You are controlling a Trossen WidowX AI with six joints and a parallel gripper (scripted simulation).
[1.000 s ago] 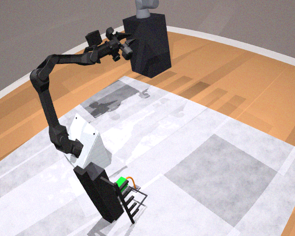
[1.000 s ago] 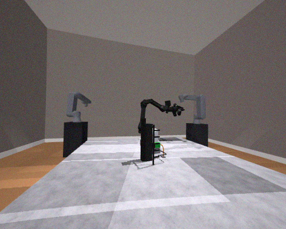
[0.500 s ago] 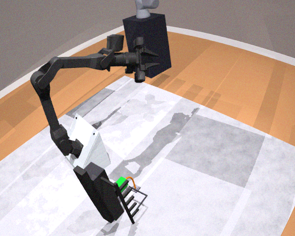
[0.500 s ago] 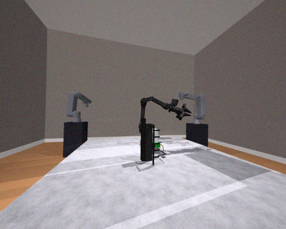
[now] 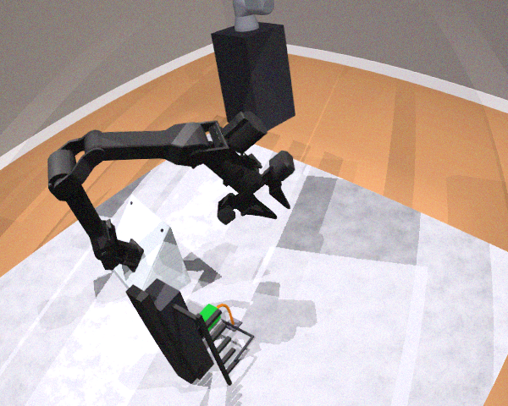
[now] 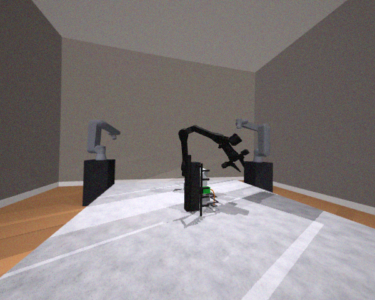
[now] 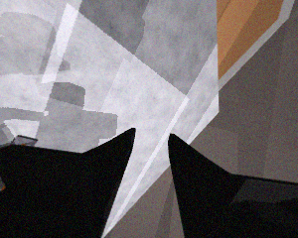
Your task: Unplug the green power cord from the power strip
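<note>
The green plug lies 26 cm to the right of my gripper tip, 10 cm below it and 2 cm ahead of it. Also, from my gripper tip: black power strip 33 cm to the right, 8 cm below, 3 cm ahead.
</note>
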